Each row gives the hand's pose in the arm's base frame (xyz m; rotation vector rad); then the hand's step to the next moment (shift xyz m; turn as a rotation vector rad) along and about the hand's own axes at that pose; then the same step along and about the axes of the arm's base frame.
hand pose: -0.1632 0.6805 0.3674 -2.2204 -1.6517 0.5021
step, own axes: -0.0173 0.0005 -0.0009 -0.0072 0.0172 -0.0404
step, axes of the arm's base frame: -0.0038 -0.0168 0.0020 0.0314 -0.0137 0.0284
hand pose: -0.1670 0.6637 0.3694 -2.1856 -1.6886 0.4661
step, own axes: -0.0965 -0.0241 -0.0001 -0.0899 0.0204 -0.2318
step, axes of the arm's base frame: -0.0438 -0.0879 0.0160 0.1011 -0.1072 0.2013
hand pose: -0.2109 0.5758 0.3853 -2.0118 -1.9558 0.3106
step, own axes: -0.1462 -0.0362 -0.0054 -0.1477 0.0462 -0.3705
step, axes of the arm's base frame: -0.0375 -0.1457 0.0091 0.1740 -0.1756 0.3164
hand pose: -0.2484 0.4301 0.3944 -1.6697 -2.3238 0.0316
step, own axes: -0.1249 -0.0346 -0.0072 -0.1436 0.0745 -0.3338
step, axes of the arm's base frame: 0.0063 -0.1290 -0.0133 0.1903 -0.1571 0.2770
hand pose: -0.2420 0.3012 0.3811 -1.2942 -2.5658 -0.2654
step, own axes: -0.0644 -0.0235 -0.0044 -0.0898 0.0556 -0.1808
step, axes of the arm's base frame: 0.0185 -0.0640 -0.0166 0.1222 -0.0853 0.1471
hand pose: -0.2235 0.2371 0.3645 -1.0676 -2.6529 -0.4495
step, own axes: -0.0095 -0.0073 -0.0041 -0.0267 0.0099 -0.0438
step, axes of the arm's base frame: 0.0020 -0.0125 -0.0008 0.0306 -0.0262 0.0333
